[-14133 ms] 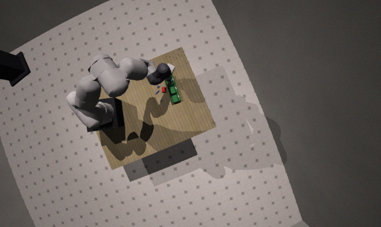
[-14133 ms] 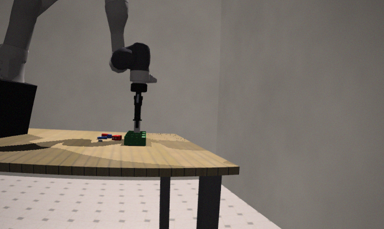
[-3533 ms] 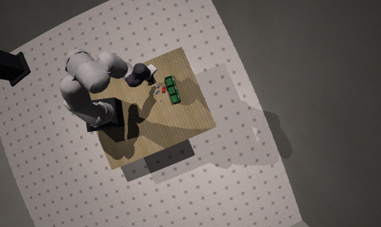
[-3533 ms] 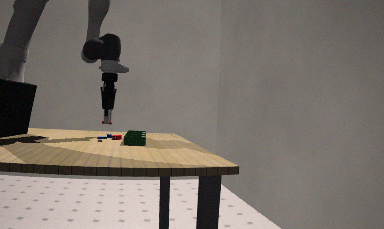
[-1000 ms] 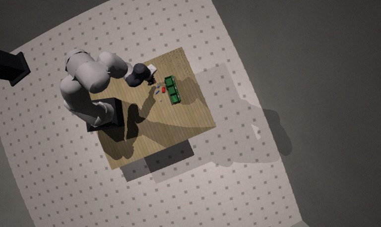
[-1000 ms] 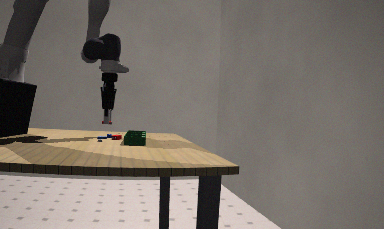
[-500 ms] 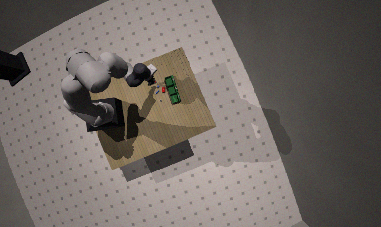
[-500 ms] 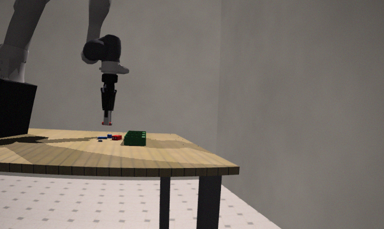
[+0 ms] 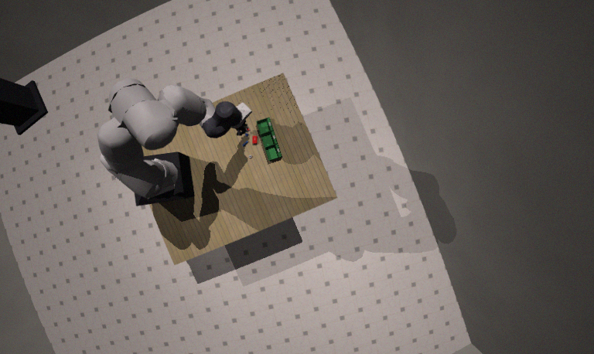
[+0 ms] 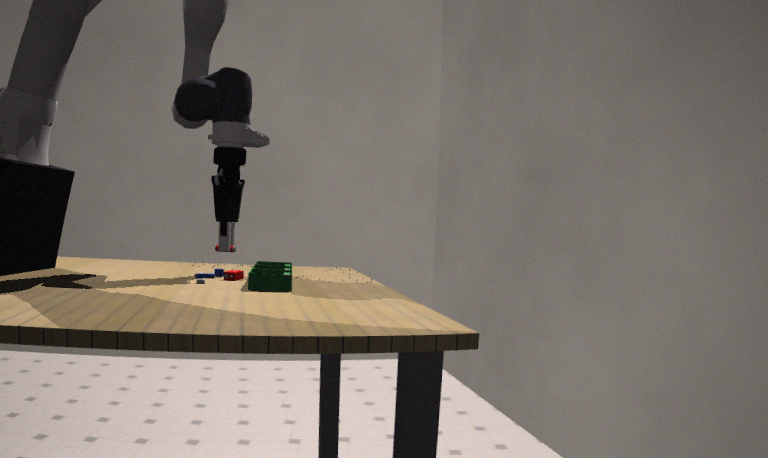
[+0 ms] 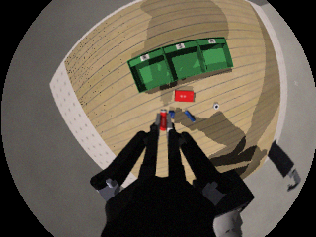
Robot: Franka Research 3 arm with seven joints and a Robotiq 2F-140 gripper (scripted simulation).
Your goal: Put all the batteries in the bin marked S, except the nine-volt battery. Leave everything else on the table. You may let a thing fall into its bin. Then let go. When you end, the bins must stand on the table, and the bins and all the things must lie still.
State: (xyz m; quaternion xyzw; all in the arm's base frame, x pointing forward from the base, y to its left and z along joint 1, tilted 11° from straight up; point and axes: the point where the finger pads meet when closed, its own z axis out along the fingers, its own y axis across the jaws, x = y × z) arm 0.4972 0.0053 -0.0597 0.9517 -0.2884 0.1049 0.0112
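Right now my hand is 11 cm to the left of the green bin row, 9 cm short of it and 7 cm above it. Also, from my hand: grey button cell (14 cm to the right, 9 cm below, 7 cm behind); then red block-shaped battery (8 cm to the right, 8 cm below); then blue battery (8 cm below, 6 cm to the right, 5 cm behind).
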